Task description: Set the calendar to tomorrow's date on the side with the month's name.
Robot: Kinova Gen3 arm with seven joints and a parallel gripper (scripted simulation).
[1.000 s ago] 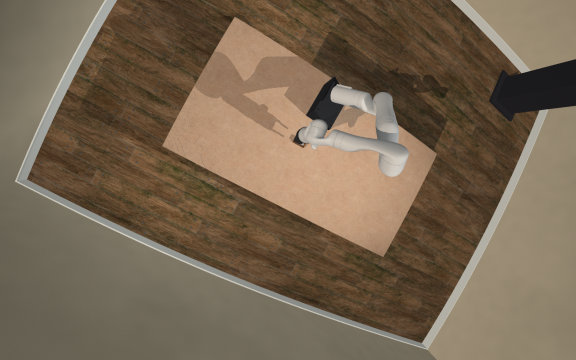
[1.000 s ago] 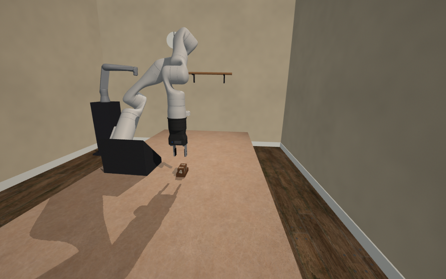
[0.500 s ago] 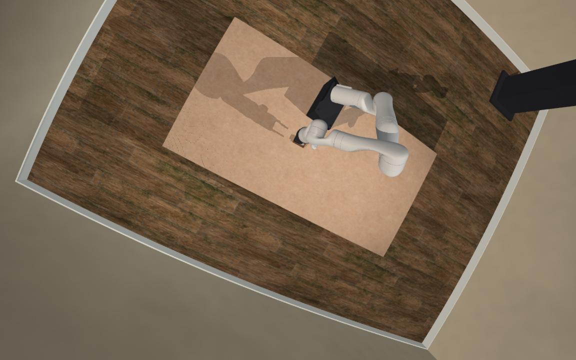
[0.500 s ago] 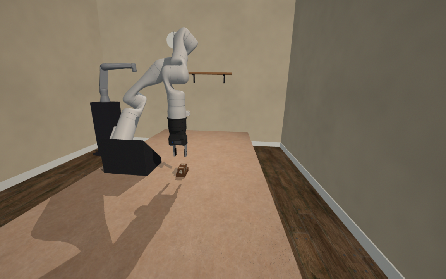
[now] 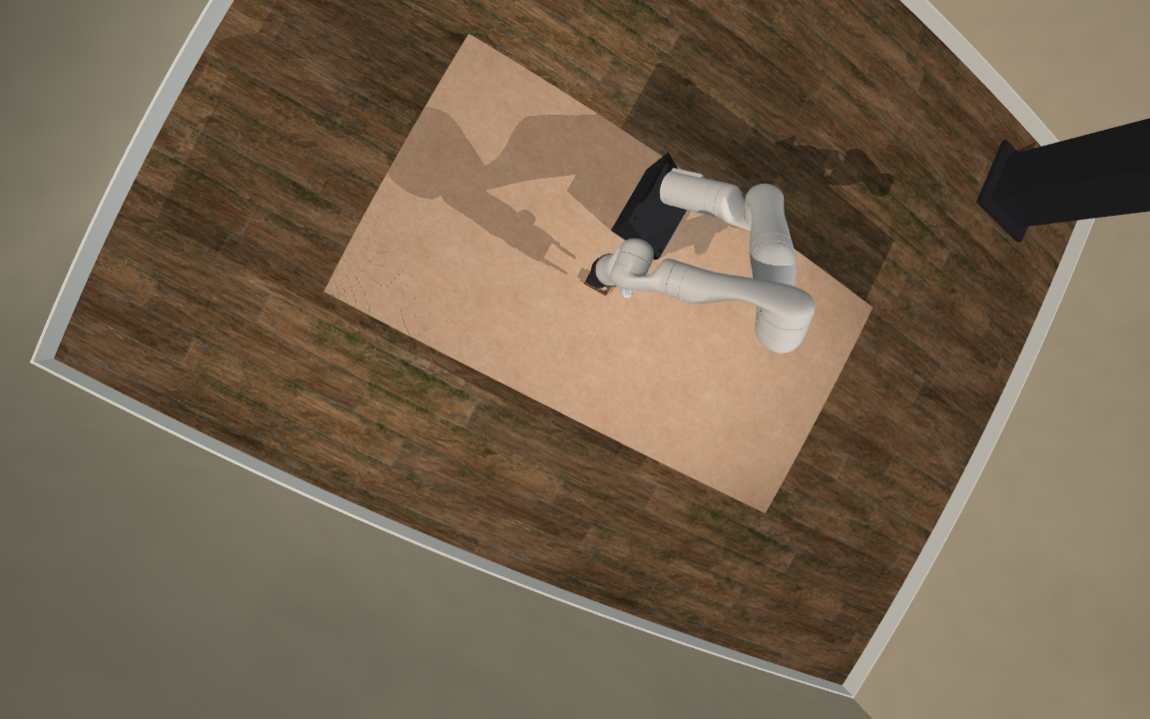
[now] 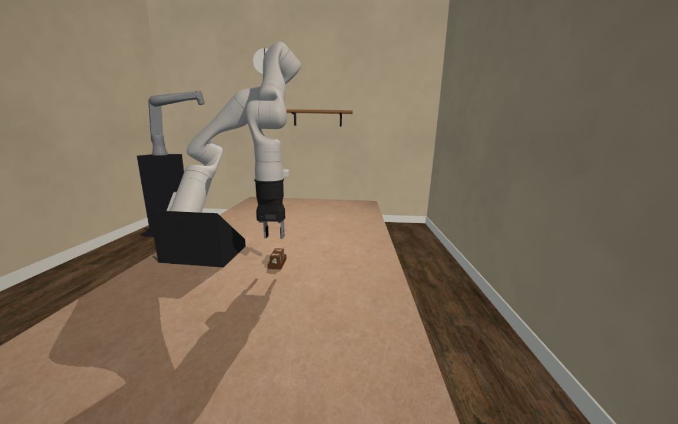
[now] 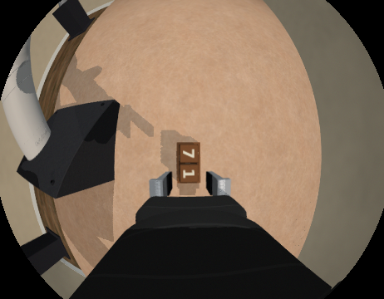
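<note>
The brown cube is 90 mm below my hand. From my hand the other things lie so: dark wooden tray: 20 mm to the left, 110 mm below.
</note>
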